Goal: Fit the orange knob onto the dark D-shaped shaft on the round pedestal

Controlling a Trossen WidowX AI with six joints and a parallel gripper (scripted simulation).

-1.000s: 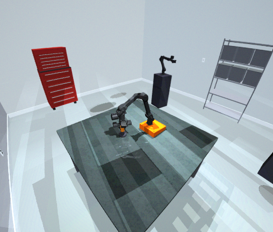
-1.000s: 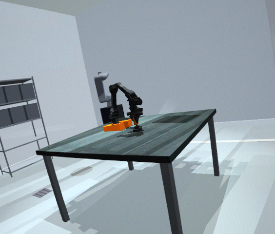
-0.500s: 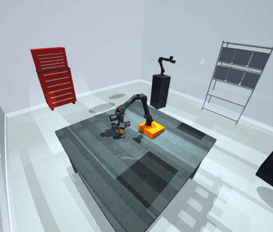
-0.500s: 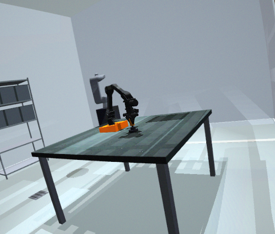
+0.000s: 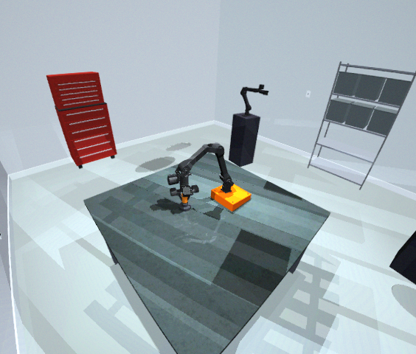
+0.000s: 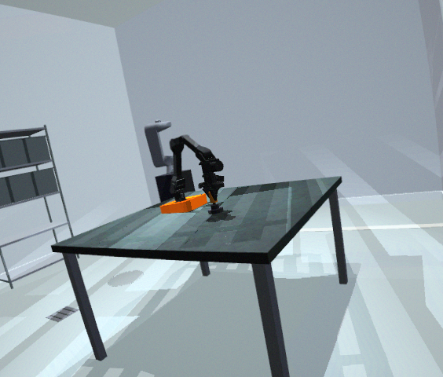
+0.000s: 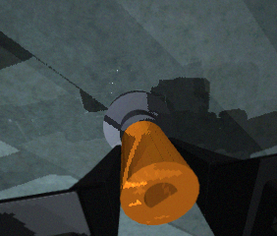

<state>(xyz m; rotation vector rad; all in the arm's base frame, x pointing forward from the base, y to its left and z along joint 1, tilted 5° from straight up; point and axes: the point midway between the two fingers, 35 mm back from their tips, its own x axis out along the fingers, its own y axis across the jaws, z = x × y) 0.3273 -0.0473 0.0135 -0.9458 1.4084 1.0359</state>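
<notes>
Now: gripper tip 30 mm above the round pedestal. From my gripper tip the other things lie so: orange knob (20 mm above).
</notes>
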